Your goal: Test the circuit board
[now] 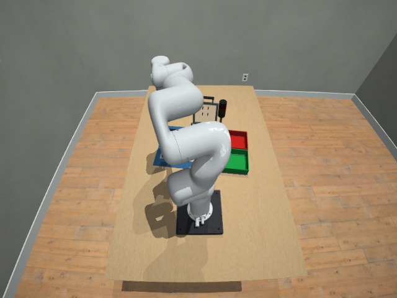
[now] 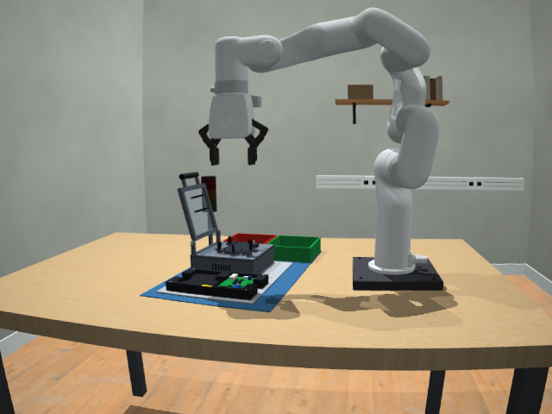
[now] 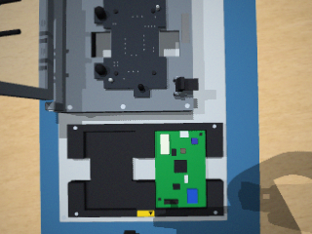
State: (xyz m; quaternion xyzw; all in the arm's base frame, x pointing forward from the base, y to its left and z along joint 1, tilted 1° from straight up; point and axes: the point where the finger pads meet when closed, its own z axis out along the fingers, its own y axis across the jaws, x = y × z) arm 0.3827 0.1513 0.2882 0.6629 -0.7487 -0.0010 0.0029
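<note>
Now: the green circuit board 290 mm below my hand. Round my hand: tester lid 160 mm ahead, 190 mm to the right, 130 mm below; then red bin 60 mm ahead, 380 mm to the right, 300 mm below; then green bin 90 mm behind, 360 mm to the right, 300 mm below.
</note>
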